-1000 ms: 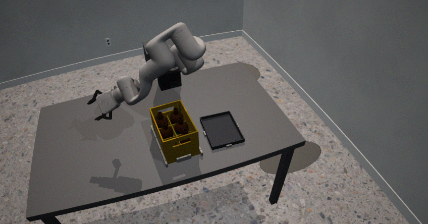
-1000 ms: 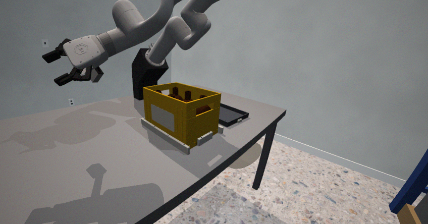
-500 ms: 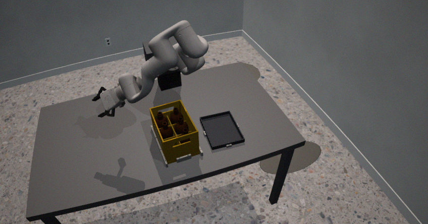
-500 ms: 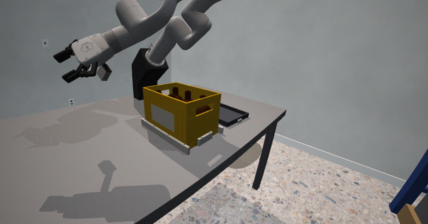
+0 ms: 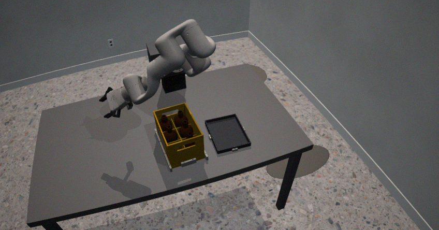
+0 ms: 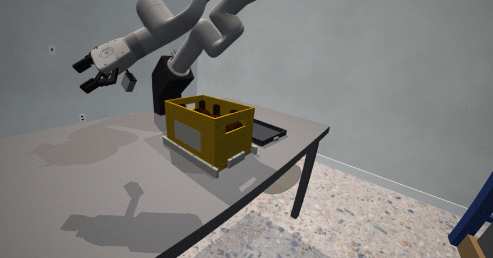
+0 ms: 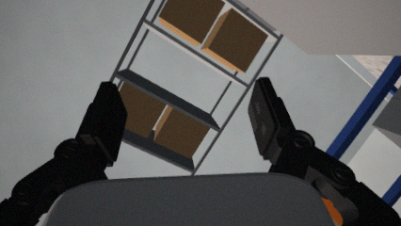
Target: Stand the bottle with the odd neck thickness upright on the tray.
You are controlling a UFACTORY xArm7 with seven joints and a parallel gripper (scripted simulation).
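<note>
The yellow crate is 30 cm to the left of my hand, 22 cm ahead of it and 19 cm below it. The rest, counted from my hand: black tray 56 cm to the left, 31 cm ahead, 26 cm below.
</note>
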